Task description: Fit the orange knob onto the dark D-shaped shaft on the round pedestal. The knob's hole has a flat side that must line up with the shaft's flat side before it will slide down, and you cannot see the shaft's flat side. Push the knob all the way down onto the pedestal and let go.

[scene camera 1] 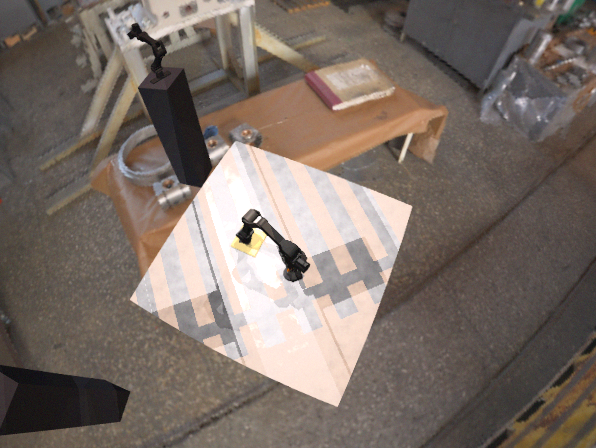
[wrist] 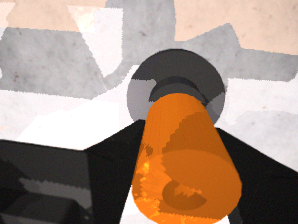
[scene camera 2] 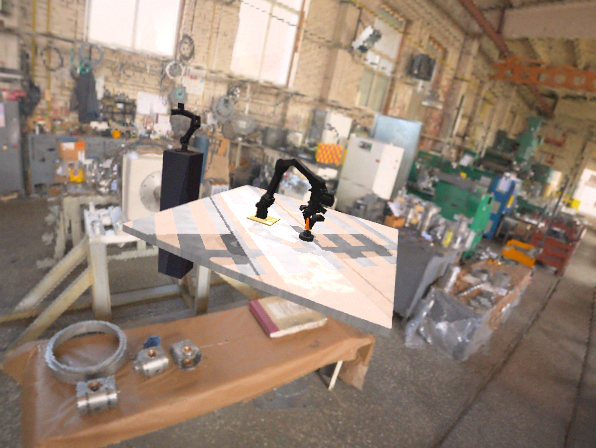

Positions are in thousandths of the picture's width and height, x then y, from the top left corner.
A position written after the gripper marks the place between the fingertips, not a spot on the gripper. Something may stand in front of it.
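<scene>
An orange knob (wrist: 612, 730) and a D-shaped shaft (wrist: 576, 319) are visible, together with the gripper (wrist: 596, 583).
</scene>
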